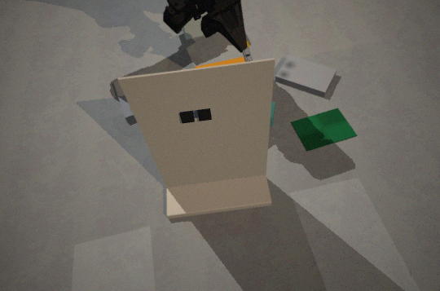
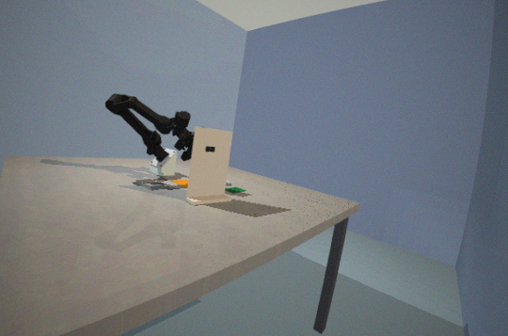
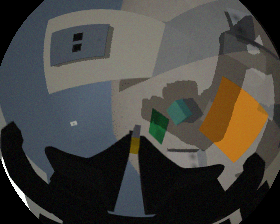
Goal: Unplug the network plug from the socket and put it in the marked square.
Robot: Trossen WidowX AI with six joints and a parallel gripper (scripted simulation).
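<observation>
Now: gripper tip 8 cm past the orange marked square, 3 cm to the left of it and 14 cm above it. Round my gripper tip: green square 8 cm ahead, 13 cm to the left, 14 cm below; then beige upright panel 17 cm ahead, 9 cm to the right, 2 cm below; then teal piece 4 cm ahead, 3 cm to the left, 13 cm below.
</observation>
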